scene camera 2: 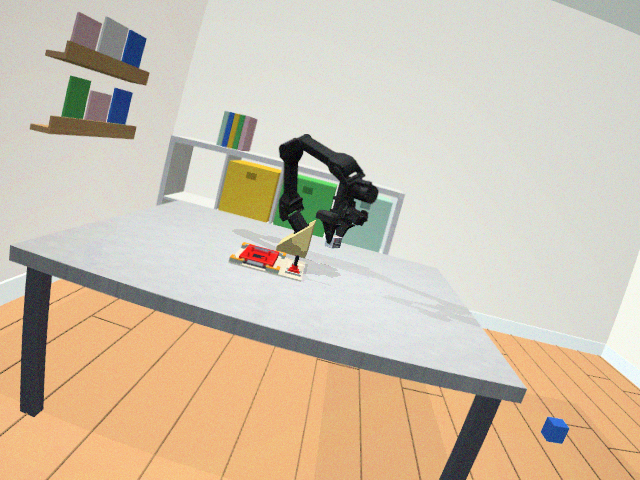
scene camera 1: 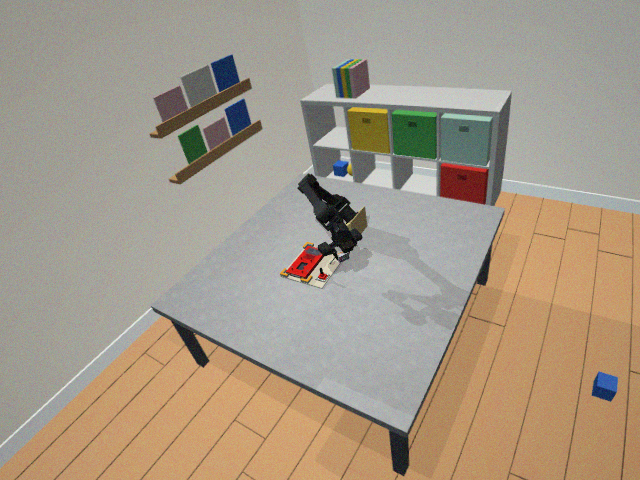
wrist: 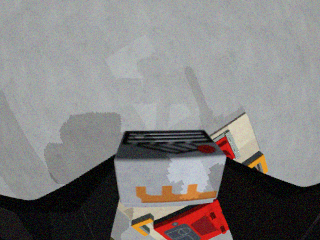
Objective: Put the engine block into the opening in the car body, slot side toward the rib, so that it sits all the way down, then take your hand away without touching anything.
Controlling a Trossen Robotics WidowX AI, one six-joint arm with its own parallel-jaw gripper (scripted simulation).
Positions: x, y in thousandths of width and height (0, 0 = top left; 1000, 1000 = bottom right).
Labels:
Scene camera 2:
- my gripper: 520, 507
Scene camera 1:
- beige base plate: 515, 549
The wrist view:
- my gripper: 520, 673
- engine block: 480, 702, held by my gripper

